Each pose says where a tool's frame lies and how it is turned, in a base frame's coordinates. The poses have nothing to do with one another.
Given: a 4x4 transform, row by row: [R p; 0 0 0 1], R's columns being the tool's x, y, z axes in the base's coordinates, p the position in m. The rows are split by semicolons.
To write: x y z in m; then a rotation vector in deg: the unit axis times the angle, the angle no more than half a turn. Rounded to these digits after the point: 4 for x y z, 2 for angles.
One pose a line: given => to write
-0.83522 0.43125 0.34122 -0.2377; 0.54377 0.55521 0.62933 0.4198; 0.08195 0.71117 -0.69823 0.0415; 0 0 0 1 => -0.2377 0.4198 0.0415 47.71 151.15 65.60
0.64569 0.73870 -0.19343 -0.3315; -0.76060 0.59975 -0.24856 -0.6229; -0.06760 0.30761 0.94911 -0.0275; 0 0 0 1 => -0.3315 -0.6229 -0.0275 18.49 -4.18 -49.84
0.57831 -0.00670 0.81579 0.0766; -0.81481 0.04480 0.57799 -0.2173; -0.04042 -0.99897 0.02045 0.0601; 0 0 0 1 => 0.0766 -0.2173 0.0601 -80.34 43.62 -41.17
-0.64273 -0.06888 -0.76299 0.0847; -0.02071 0.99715 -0.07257 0.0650; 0.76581 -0.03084 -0.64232 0.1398; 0 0 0 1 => 0.0847 0.0650 0.1398 3.55 -129.97 4.10
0.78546 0.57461 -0.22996 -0.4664; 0.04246 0.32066 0.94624 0.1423; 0.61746 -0.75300 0.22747 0.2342; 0 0 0 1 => -0.4664 0.1423 0.2342 -69.28 -34.55 -21.70
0.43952 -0.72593 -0.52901 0.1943; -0.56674 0.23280 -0.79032 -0.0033; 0.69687 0.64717 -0.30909 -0.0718; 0 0 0 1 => 0.1943 -0.0033 -0.0718 82.31 -70.20 9.12
